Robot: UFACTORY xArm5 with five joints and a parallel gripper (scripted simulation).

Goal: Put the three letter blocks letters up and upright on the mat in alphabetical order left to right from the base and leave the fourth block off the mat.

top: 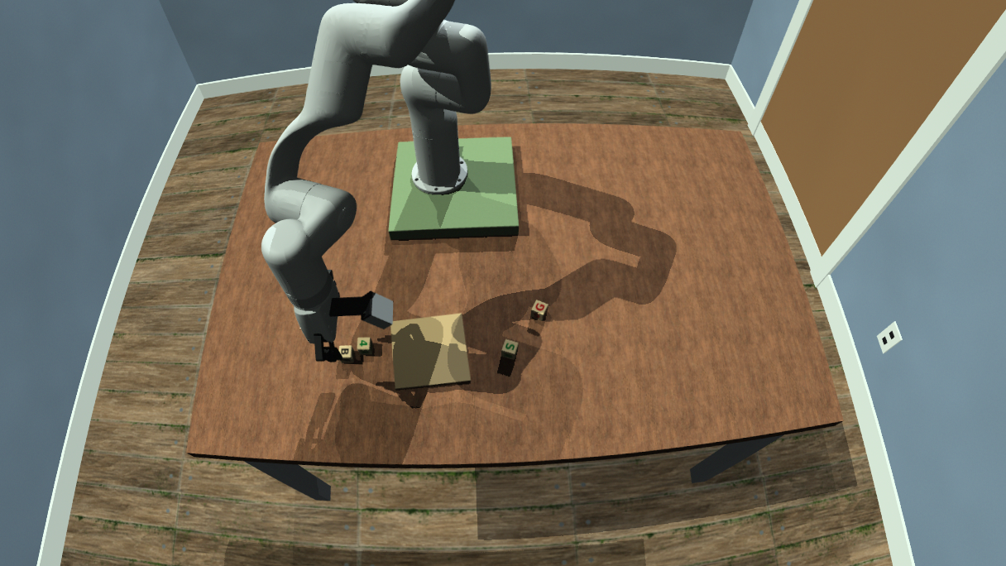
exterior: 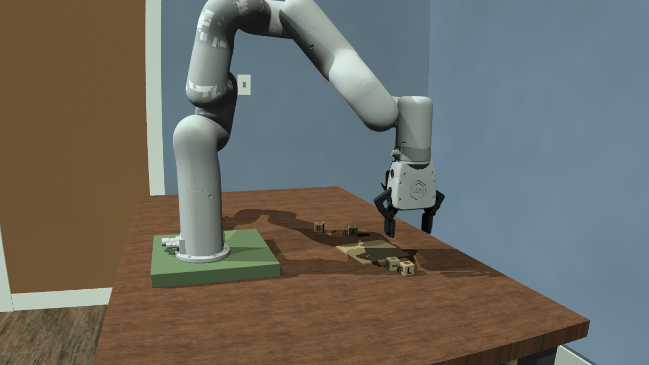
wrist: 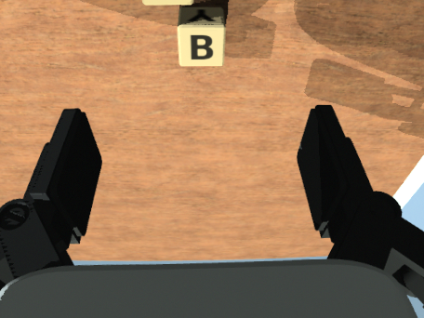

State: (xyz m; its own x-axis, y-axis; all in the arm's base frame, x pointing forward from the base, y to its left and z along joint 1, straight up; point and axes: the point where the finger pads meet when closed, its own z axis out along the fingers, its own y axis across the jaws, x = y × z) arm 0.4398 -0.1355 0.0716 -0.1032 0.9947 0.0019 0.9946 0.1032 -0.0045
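Now: the cream block 9 cm below my hand, 3 cm to the left of it and 2 cm behind it. From my hand the other things lie so: tan mat: 16 cm to the left, 10 cm below, 2 cm behind.
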